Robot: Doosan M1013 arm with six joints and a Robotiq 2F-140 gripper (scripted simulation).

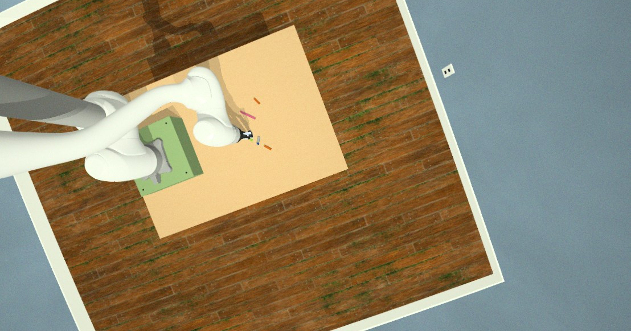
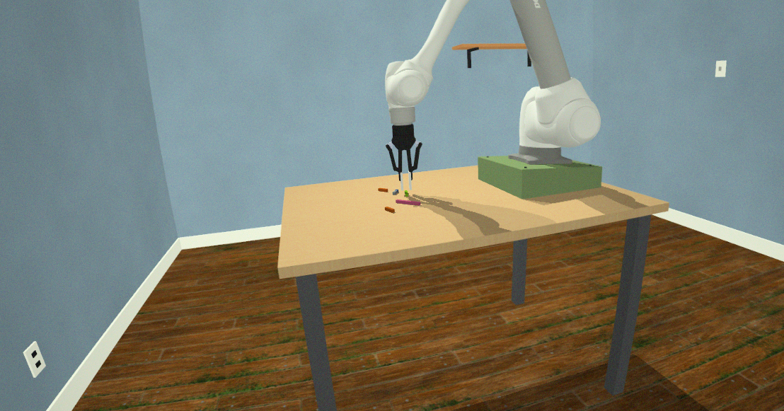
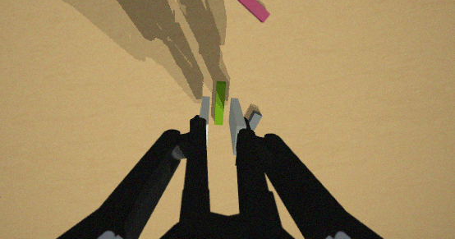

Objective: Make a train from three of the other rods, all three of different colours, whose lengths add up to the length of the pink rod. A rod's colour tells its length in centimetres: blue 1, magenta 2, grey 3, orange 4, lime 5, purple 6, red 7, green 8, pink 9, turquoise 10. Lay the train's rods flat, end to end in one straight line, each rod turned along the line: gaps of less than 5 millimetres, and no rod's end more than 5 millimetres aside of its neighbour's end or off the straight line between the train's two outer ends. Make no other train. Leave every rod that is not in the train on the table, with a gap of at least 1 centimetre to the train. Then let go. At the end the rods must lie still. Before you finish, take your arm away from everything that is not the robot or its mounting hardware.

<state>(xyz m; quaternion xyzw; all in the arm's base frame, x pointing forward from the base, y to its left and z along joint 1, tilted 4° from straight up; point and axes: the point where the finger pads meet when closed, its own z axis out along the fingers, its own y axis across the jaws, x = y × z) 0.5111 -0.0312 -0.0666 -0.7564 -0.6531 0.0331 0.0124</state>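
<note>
Now: hand 50 mm above the lime rod. Round my hand: blue rod: 50 mm to the right, 50 mm below, 30 mm ahead; then grey rod: 50 mm below, 40 mm ahead, 30 mm to the right; then pink rod: 120 mm to the left, 50 mm below, 20 mm ahead.
</note>
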